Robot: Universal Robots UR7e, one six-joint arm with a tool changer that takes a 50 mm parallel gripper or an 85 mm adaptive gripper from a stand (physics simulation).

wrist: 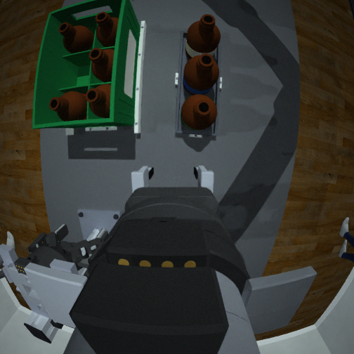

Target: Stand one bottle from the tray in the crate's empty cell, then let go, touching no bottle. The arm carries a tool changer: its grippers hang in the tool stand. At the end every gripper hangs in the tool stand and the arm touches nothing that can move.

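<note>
My gripper is open, with nothing between its fingers, short of the tray's near end. The dark grey tray holds three upright brown bottles in a row: the far one with a white band, the middle one with a blue band, and the near one with a little green showing low down. The green crate stands left of the tray. Bottles show in its far left, far right, middle right, near left and near right cells. Its middle left cell is empty.
A white rail runs along the crate's right side. Another gripper hangs at the lower left, by light grey stand parts. A grey stand panel is at the lower right. A base plate lies left of my gripper.
</note>
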